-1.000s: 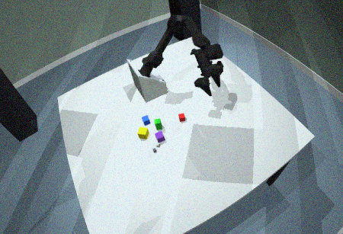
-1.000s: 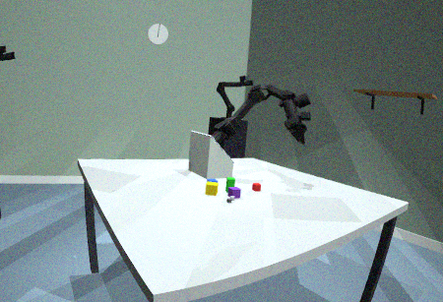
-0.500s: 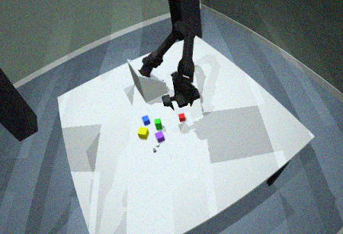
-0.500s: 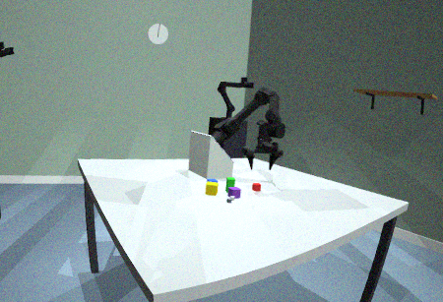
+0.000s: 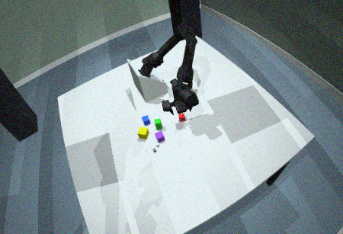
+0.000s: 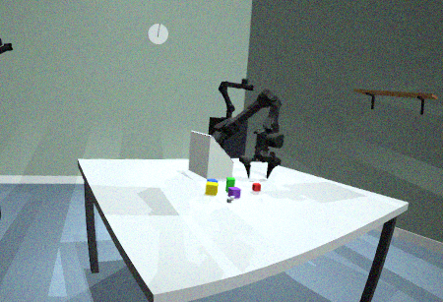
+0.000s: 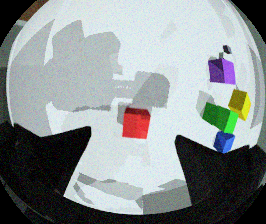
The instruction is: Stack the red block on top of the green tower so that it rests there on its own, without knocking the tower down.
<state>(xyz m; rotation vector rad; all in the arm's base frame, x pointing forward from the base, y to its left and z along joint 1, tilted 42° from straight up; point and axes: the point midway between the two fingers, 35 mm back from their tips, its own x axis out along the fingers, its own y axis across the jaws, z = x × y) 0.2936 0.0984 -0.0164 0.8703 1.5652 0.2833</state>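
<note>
The red block is 40 mm below my gripper tip. Round my gripper tip: purple block (40 mm ahead, 170 mm to the right, 40 mm below); blue block (100 mm behind, 180 mm to the right, 40 mm below); yellow block (30 mm behind, 230 mm to the right, 30 mm below).
</note>
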